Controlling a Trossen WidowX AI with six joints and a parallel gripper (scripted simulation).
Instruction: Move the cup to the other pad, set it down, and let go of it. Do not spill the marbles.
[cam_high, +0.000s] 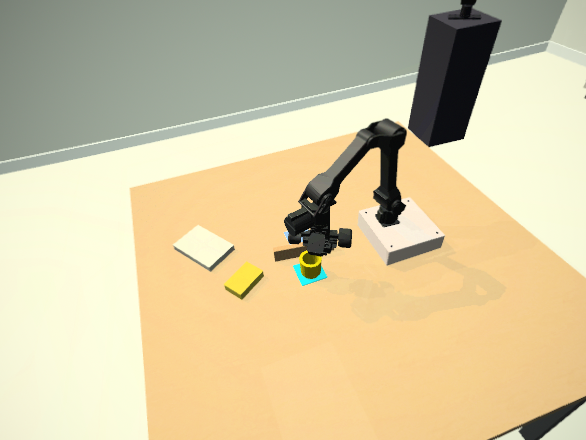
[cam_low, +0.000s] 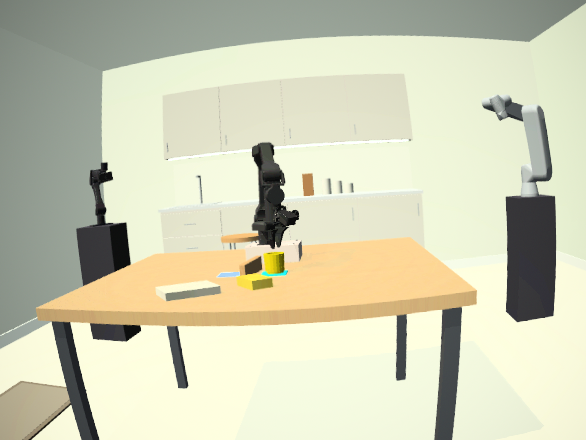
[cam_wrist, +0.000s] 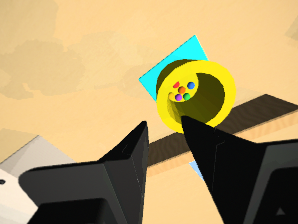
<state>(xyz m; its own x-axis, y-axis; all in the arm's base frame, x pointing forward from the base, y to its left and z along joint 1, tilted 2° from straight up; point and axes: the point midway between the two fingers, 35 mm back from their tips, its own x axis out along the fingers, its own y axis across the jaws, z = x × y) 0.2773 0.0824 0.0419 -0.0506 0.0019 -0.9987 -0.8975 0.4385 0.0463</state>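
Right now my gripper tip is 50 mm above the yellow cup and 30 mm short of it. The rest, counted from my gripper tip: bright cyan pad 90 mm below, 30 mm ahead, 10 mm to the right; then pale blue pad 170 mm to the right, 90 mm below, 20 mm ahead; then low wooden bar 90 mm to the right, 70 mm below, 30 mm ahead.
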